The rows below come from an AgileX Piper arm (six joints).
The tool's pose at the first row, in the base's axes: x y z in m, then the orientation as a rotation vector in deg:
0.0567 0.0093 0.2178 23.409 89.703 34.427
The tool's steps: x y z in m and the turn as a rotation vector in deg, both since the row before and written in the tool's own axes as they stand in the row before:
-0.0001 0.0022 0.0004 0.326 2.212 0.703
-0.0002 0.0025 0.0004 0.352 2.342 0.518
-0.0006 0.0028 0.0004 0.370 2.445 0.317
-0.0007 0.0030 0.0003 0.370 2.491 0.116
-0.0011 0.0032 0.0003 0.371 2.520 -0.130
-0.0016 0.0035 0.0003 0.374 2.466 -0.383
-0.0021 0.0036 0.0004 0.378 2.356 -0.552
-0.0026 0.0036 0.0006 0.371 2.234 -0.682
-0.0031 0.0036 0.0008 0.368 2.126 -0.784
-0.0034 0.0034 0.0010 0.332 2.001 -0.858
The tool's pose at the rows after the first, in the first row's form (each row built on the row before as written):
0.0569 0.0110 0.2192 23.678 91.843 35.355
0.0571 0.0129 0.2209 23.776 94.139 36.161
0.0574 0.0148 0.2231 23.684 96.564 36.832
0.0576 0.0168 0.2255 23.395 99.055 37.365
0.0580 0.0187 0.2283 22.867 101.600 37.722
0.0585 0.0206 0.2316 22.108 104.118 37.872
0.0594 0.0224 0.2353 21.205 106.545 37.856
0.0607 0.0240 0.2393 20.188 108.858 37.709
0.0625 0.0255 0.2435 19.080 111.067 37.452
0.0647 0.0269 0.2477 17.892 113.140 37.132

